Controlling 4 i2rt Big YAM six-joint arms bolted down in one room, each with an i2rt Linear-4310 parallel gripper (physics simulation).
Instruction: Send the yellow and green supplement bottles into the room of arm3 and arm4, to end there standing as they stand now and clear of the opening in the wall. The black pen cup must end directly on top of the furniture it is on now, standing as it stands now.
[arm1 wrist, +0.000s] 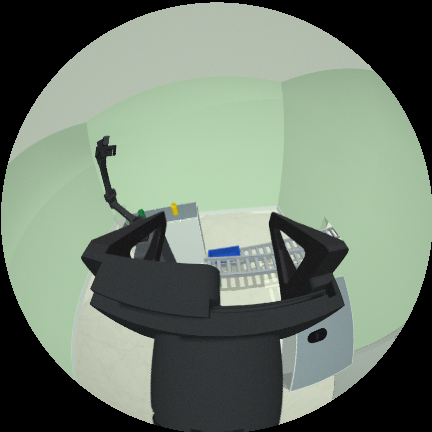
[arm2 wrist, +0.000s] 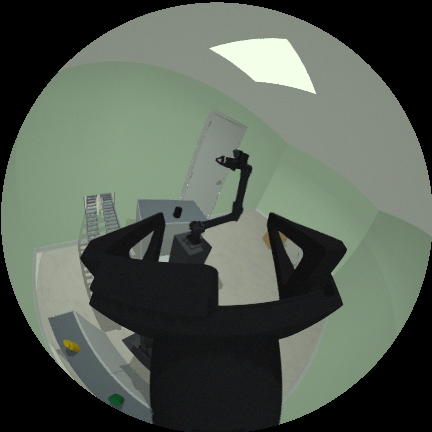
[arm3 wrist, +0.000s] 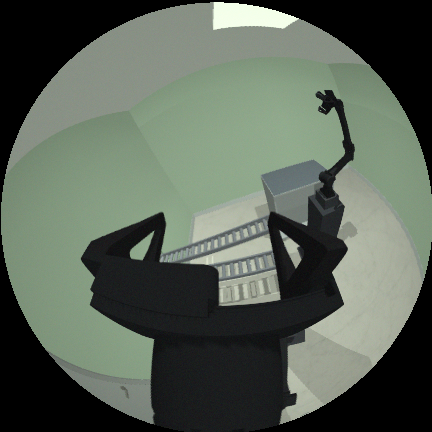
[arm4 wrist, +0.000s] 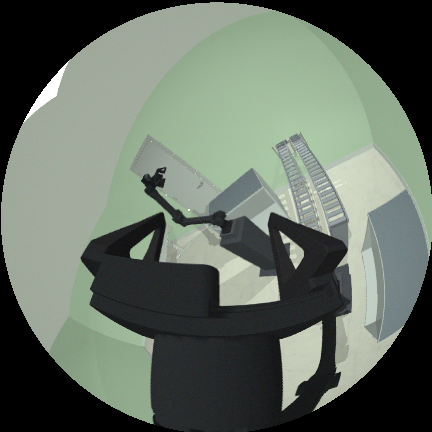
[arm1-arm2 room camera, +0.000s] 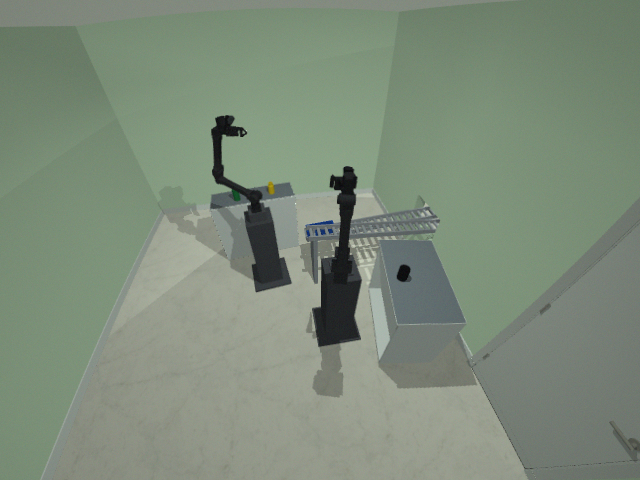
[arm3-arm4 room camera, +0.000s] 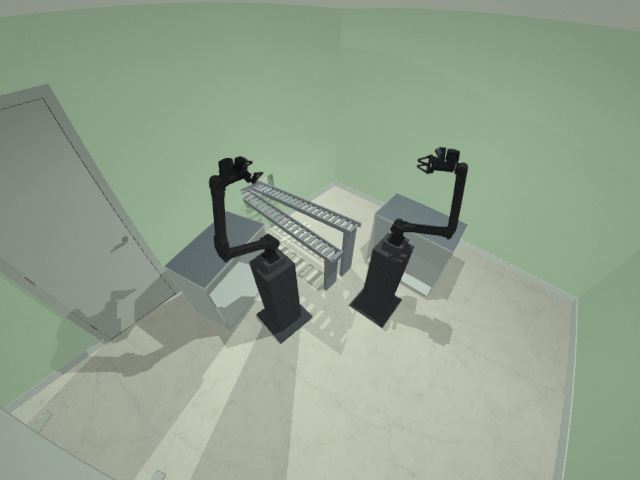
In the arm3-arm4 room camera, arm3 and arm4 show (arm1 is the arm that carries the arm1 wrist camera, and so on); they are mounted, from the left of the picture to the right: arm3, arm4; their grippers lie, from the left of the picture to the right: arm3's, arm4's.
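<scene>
The yellow bottle (arm1 wrist: 174, 208) (arm2 wrist: 71, 345) (arm1-arm2 room camera: 270, 188) and green bottle (arm1 wrist: 142, 214) (arm2 wrist: 116, 399) (arm1-arm2 room camera: 236, 195) stand upright, apart, on the grey cabinet (arm1-arm2 room camera: 287, 192) at the back left of the arm1-arm2 room camera. The black pen cup (arm1 wrist: 317, 335) (arm2 wrist: 178, 212) (arm1-arm2 room camera: 403, 272) stands on the right cabinet (arm1 wrist: 330, 305) (arm1-arm2 room camera: 429, 304). Arm1's gripper (arm1 wrist: 217, 215) and arm2's gripper (arm2 wrist: 216, 215) are open and empty. In that room camera, the left arm's gripper (arm1-arm2 room camera: 244, 132) and the right arm's gripper (arm1-arm2 room camera: 332, 180) are raised, away from these objects. Arm3's gripper (arm3 wrist: 217, 215) (arm3-arm4 room camera: 256, 169) and arm4's gripper (arm4 wrist: 217, 215) (arm3-arm4 room camera: 419, 163) are open, empty and raised.
Two roller tracks (arm1-arm2 room camera: 387, 232) (arm3-arm4 room camera: 294, 227) run to the wall in each room. A blue tray (arm1 wrist: 223, 251) (arm1-arm2 room camera: 320, 225) is at the tracks' inner end in the bottles' room. In the other room, a left cabinet (arm3-arm4 room camera: 206, 258) and a right cabinet (arm3-arm4 room camera: 408, 209) stand near arm3 and arm4.
</scene>
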